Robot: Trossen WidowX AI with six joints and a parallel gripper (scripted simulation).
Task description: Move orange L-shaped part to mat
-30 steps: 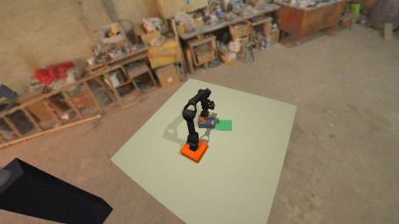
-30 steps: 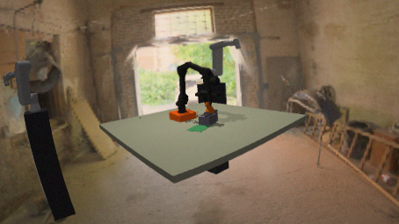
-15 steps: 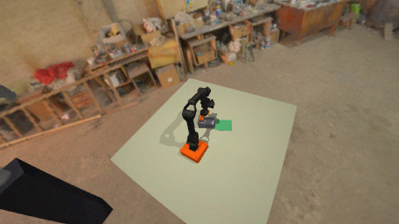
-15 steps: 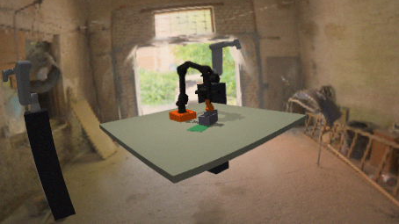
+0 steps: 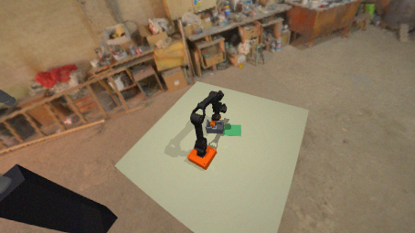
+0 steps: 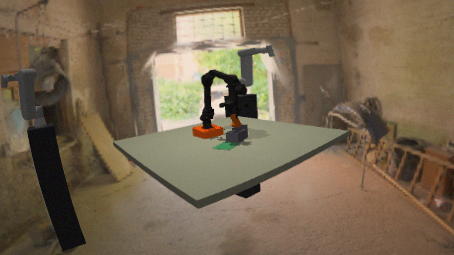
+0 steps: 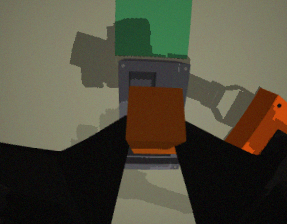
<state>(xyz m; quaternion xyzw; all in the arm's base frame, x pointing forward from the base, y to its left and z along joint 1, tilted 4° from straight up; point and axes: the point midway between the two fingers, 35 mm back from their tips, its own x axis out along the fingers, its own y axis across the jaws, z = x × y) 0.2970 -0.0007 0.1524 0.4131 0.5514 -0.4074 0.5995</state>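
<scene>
My gripper tip is 17 cm above the green mat, 11 cm to the left of it and 3 cm short of it. Also, from my gripper tip: orange L-shaped part (3 cm to the left, 3 cm below, 2 cm behind).
</scene>
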